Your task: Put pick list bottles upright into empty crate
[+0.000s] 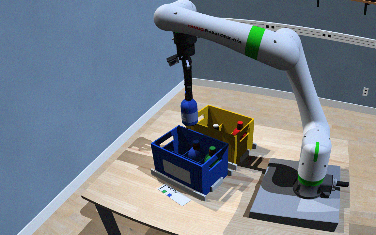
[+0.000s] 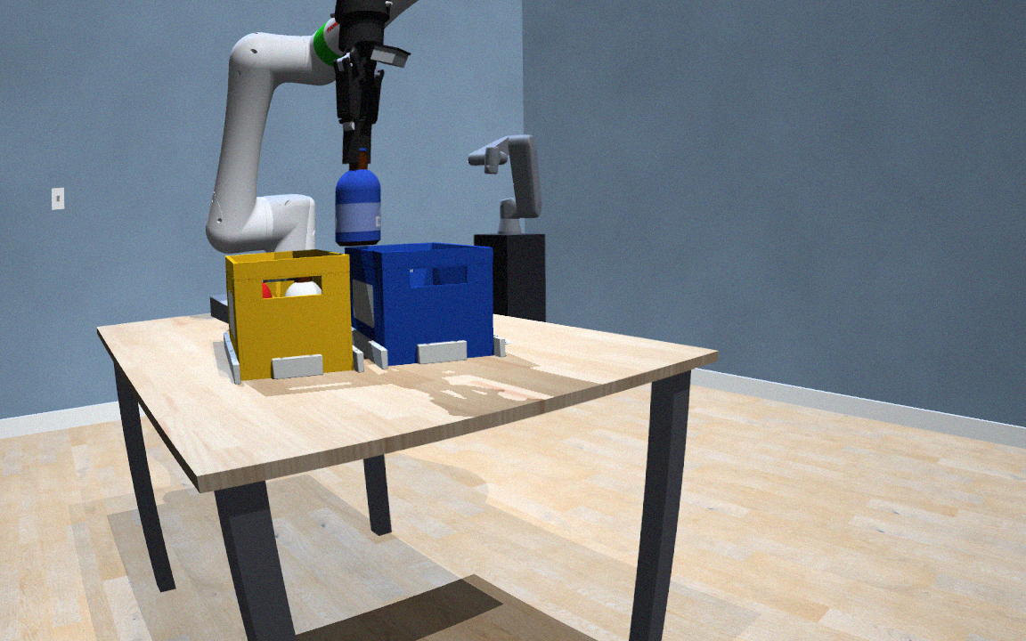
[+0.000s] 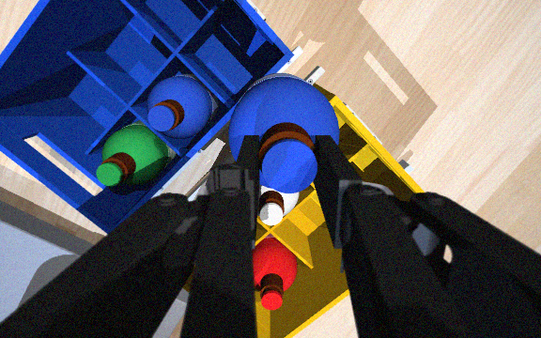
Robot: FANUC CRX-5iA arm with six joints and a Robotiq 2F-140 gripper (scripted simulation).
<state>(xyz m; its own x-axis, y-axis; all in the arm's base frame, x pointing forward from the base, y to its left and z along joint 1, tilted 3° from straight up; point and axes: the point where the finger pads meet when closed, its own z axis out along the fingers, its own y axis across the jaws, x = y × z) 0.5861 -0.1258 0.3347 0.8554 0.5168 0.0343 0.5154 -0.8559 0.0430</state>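
My hand is 60 mm past the blue crate, 140 mm to the right of it and 270 mm above it. From my hand the other things lie so: green-label bottle (150 mm behind, 120 mm to the left, 260 mm below); yellow crate (110 mm behind, 90 mm to the right, 270 mm below); white-label bottle (100 mm behind, 50 mm to the right, 260 mm below).
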